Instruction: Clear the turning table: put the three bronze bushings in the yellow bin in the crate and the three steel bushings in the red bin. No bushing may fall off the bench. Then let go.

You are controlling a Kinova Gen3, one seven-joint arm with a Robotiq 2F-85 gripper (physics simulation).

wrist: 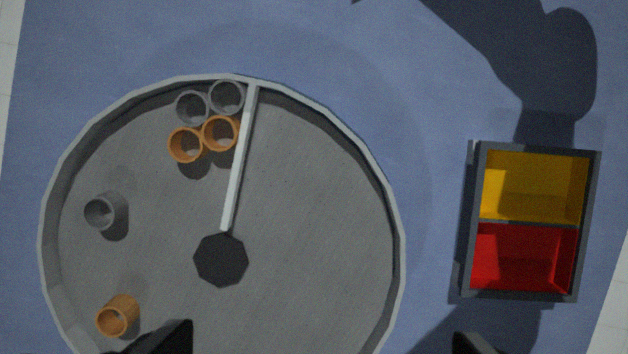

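Frame: origin at the arm's base, x ahead, y left, z up, level; centimetres.
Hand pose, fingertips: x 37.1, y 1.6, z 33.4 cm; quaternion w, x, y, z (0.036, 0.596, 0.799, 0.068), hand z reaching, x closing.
Observation:
Things, the pixels of their top centre, and the offset from my fingertips. "*": a spot on its surface instead. Level surfaces: height alone.
- round grey turning table at its top centre: (220,260) dx +12.1, dy -8.0, dz -37.2 cm
- light bar at a spot on its surface: (239,160) * dx +0.0, dy -9.0, dz -35.1 cm
- third steel bushing at its top centre: (97,213) dx +10.4, dy -22.1, dz -34.2 cm
- crate at its top centre: (531,225) dx -3.3, dy +25.4, dz -38.3 cm
- yellow bin at a spot on its surface: (532,185) * dx -7.7, dy +25.8, dz -42.7 cm
- red bin at a spot on its surface: (527,255) * dx +1.0, dy +28.8, dz -42.7 cm
- blue bench top at its surface level: dz -43.3 cm
- dark hub at its top centre: (220,260) dx +12.1, dy -8.0, dz -37.2 cm
The round grey turning table (310,200) has a raised rim and a light bar (239,160) from rim to hub. Two steel bushings (226,97) (192,108) stand by the far rim, left of the bar. Two bronze bushings (220,133) (185,145) stand just nearer; one is beside the bar. A third steel bushing (101,213) stands alone at the left. A third bronze bushing (117,316) stands at the lower left. The crate (529,298) at the right has a yellow bin (532,185) and a red bin (527,255); no bushing shows in either. My gripper (322,337) is open, high above the table.
The blue bench top (430,100) surrounds the turning table and the crate. Pale floor (612,300) shows past its left and right edges. A dark hub (221,260) sits mid-table. Dark shadows of the arm fall at the upper right and below the crate.

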